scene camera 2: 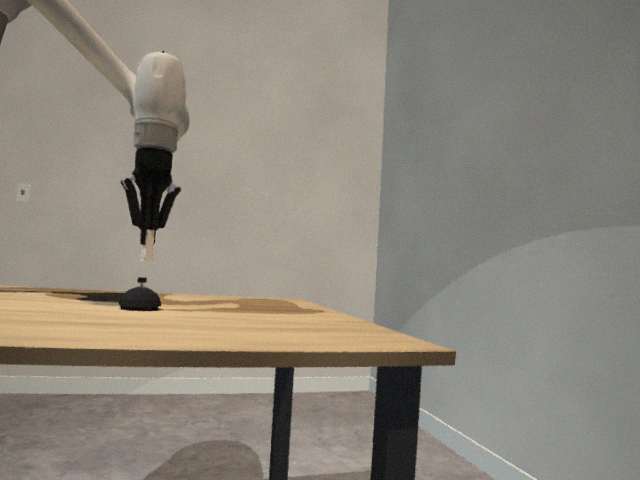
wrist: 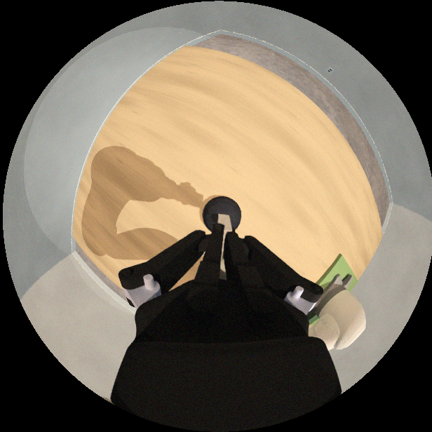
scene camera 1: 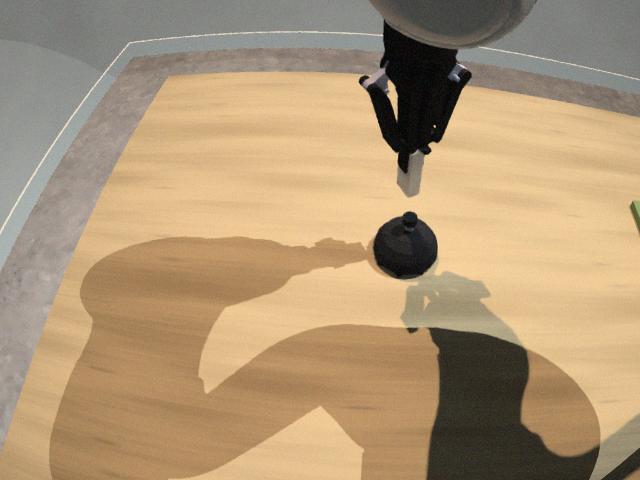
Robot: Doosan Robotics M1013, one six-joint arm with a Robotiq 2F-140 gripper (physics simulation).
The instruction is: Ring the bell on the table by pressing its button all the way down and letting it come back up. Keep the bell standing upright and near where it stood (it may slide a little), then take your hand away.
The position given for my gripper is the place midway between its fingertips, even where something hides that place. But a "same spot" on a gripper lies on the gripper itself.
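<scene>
I can find my gripper in the wrist view, in scene camera 2 and in scene camera 1 (407, 188). On my gripper, (scene camera 2: 149, 219) and (wrist: 230, 238) are the same spot. A black domed bell is visible to me too, in the wrist view, in scene camera 2 and in scene camera 1 (404, 251). On the black domed bell, (wrist: 224, 205) and (scene camera 2: 145, 292) are the same spot.
</scene>
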